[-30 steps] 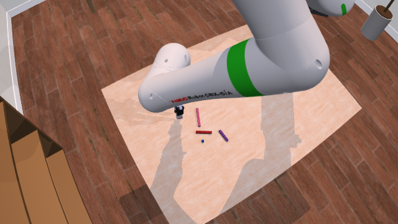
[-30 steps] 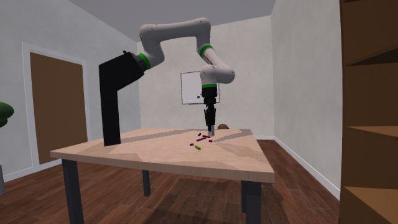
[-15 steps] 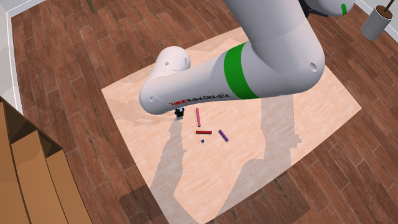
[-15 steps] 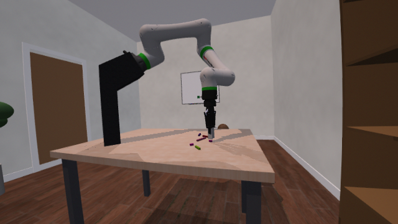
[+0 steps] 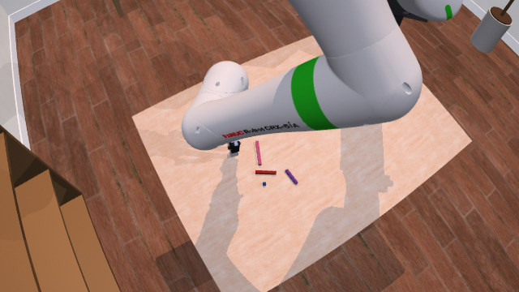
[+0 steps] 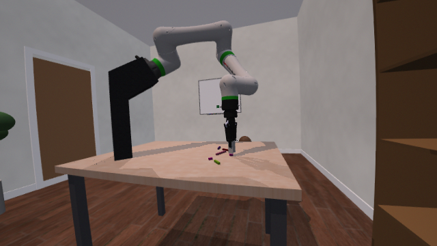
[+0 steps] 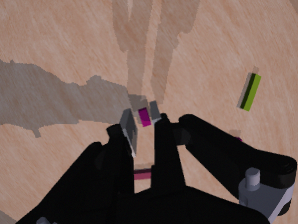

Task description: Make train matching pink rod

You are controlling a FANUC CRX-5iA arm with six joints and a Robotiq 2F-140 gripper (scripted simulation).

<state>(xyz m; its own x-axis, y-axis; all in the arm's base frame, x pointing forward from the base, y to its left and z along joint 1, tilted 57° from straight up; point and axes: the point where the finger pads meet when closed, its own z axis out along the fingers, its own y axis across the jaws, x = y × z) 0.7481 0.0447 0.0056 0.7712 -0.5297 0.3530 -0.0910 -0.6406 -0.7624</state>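
Now: the blue rod 50 mm behind my hand, 140 mm to the left of it and 50 mm below it. Round my hand: red rod: 70 mm behind, 110 mm to the left, 50 mm below; then lime rod: 30 mm behind, 140 mm to the right, 50 mm below; then pink rod: 80 mm behind, 30 mm to the left, 50 mm below.
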